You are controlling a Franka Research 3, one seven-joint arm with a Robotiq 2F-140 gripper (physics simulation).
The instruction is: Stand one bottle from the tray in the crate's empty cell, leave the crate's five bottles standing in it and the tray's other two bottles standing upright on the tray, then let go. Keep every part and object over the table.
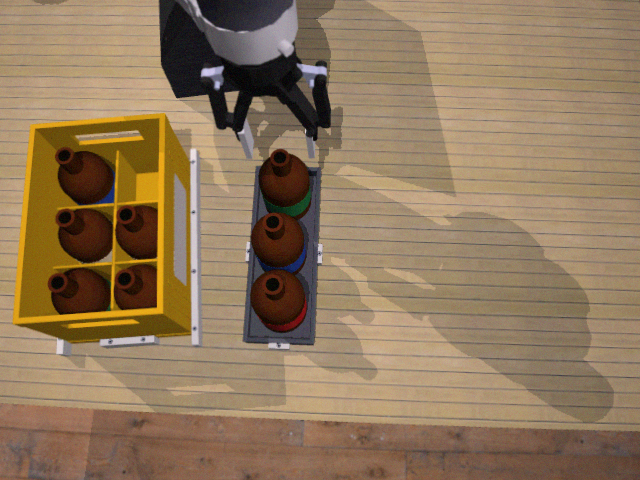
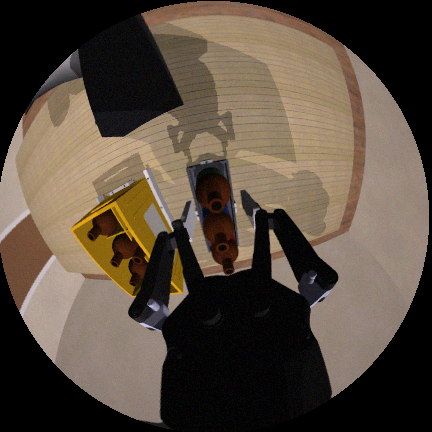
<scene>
My gripper shows in image 1 and in image 2. A blue-banded bottle shows in image 1 and in image 2. A green-banded bottle shows in image 1 (283,178) and in image 2 (212,190). The same spot on the blue-banded bottle: (image 2: 218,227) is (image 1: 280,215). The same spot on my gripper: (image 1: 316,76) is (image 2: 320,298).
</scene>
